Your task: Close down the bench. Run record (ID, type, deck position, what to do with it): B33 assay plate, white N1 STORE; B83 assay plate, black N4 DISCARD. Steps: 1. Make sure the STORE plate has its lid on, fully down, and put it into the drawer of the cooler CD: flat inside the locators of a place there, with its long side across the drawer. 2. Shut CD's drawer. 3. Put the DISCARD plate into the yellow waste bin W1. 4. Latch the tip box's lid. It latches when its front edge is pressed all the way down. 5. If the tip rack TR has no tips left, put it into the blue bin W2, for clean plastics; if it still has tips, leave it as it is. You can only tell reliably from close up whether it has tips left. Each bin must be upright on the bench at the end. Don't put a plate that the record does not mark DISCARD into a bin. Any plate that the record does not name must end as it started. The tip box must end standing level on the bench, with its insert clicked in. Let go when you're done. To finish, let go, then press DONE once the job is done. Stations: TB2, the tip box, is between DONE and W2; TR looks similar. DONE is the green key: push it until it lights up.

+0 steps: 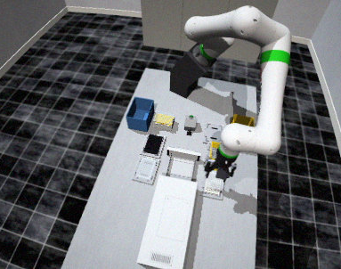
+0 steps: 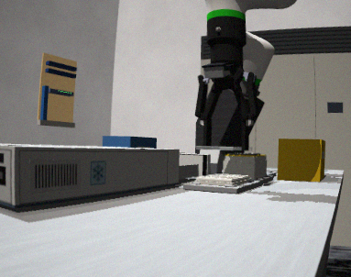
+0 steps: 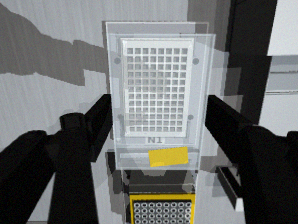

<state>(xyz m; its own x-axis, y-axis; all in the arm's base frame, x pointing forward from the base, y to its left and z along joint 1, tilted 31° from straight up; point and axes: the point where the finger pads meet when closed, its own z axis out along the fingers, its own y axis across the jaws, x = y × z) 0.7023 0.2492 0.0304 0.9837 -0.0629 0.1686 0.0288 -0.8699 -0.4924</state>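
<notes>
Now: hand 9 cm above the white plate. From my hand the other things lie so: clear plate lid: 2 cm below; then yellow-topped tip holder: 18 cm behind, 6 cm below, 2 cm to the right; then cooler drawer: 19 cm to the right, 7 cm below.
</notes>
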